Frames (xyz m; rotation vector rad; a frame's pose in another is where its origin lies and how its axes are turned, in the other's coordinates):
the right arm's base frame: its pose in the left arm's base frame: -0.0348 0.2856 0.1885 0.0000 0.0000 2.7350
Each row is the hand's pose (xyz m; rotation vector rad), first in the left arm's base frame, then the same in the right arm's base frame.
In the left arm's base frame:
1: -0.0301 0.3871 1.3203 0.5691 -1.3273 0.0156
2: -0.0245 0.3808 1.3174 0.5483 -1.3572 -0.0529
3: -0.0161 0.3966 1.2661 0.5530 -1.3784 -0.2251
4: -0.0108 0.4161 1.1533 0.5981 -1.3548 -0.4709
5: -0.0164 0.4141 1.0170 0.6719 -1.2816 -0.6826
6: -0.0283 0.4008 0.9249 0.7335 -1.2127 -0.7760
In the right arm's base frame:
1: 0.0358 -0.0951 1.1318 -1.5508 -1.0801 -2.0974
2: 0.0282 -0.0915 1.1289 -1.6194 -1.0778 -2.1345
3: 0.0267 -0.1093 1.0776 -1.7160 -1.1361 -2.2466
4: 0.0296 -0.1294 0.9648 1.6432 1.1707 2.2381
5: 0.0339 -0.1253 0.8285 1.4348 1.1750 2.1272
6: 0.0396 -0.1084 0.7364 1.2997 1.2042 2.0872

